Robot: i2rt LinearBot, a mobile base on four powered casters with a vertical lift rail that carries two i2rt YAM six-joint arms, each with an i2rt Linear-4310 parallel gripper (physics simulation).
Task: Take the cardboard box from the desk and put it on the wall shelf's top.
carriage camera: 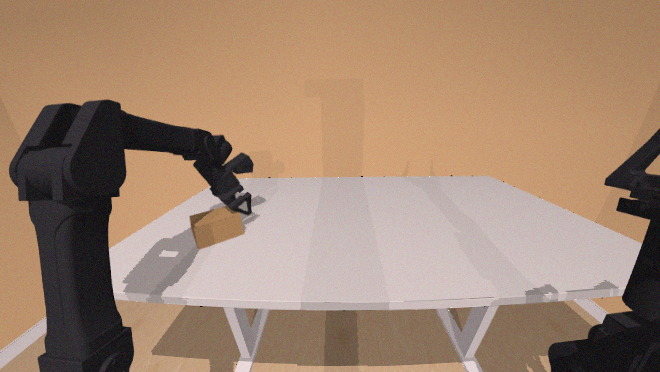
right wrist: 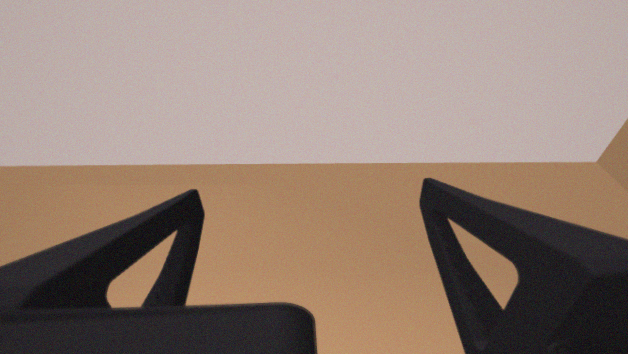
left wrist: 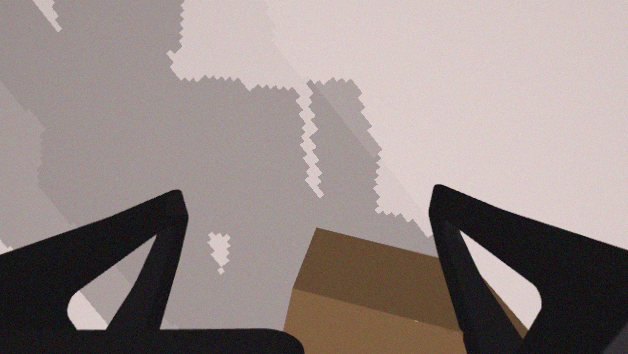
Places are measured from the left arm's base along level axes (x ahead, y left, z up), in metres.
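Where they show: left gripper, fingertip midpoint: (carriage camera: 242,208) (left wrist: 307,200); right gripper, fingertip midpoint: (right wrist: 311,196).
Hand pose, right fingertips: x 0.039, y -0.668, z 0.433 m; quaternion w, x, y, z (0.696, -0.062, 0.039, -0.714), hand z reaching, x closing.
Note:
Each offset is from my right fingertips to the centre of the thing. "*": to the spot under its first point. Level surfaces: height alone.
The cardboard box @(dx +0.334, dy +0.680, dz -0.315 m) (carriage camera: 219,231) (left wrist: 375,280) sits on the left part of the white desk @(dz -0.350 m) (carriage camera: 430,245), turned at an angle. My left gripper (carriage camera: 241,210) (left wrist: 307,200) is open and empty, just behind the box in the carriage view. In the left wrist view the box shows at the bottom, between the fingers and partly behind the right-hand one. Whether a finger touches it, I cannot tell. My right gripper (right wrist: 311,196) is open and empty, well away from the box; part of it shows at the right edge of the carriage view. The wall shelf does not show in these views.
An orange-tan wall (carriage camera: 450,90) (right wrist: 320,250) stands behind the desk. The desk's front edge (carriage camera: 345,305) runs across the lower carriage view, with white legs @(* dx +0.461, dy +0.828, dz -1.105 m) (carriage camera: 241,340) below it. Shadows of the arms lie on the desk.

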